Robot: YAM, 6 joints.
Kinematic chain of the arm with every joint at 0, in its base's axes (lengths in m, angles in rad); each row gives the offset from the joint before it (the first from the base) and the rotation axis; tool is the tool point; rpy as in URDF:
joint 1: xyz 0 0 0.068 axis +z
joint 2: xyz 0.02 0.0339 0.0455 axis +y
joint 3: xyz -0.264 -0.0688 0 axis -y
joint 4: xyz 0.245 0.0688 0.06 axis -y
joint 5: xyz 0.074 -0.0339 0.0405 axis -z
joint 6: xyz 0.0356 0 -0.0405 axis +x
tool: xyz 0 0 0 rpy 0 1.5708 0
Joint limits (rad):
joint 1: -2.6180..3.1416
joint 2: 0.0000..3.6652
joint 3: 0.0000..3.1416
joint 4: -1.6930..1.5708
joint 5: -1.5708..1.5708
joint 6: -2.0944..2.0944
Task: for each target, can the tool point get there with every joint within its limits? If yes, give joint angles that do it. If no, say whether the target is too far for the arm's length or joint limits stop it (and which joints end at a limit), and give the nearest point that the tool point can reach.
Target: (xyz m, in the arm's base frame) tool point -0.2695 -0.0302 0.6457
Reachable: yes | joints 0.0695 0.8389 2.3884 0.6096 0.3255 1.7040
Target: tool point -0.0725 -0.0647 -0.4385
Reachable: no: joint limits stop it (at a limit: joint 2) | nearest point -0.0939 -0.0838 -0.3589 | short by 0.085 m
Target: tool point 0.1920 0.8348 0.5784
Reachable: no: too far | nearest point 0.1271 0.5526 0.4175 | short by 0.331 m
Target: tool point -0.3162 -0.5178 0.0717
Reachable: yes | joints -2.1618 3.1822 2.6094 1.1208 -0.8155 0.6369
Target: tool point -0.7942 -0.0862 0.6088
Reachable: no: too far | nearest point -0.5462 -0.0090 0.4501 | short by 0.304 m
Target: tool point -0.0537 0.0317 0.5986
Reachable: yes | joints -0.9885 0.7899 2.0206 -0.7277 0.8815 -0.8417
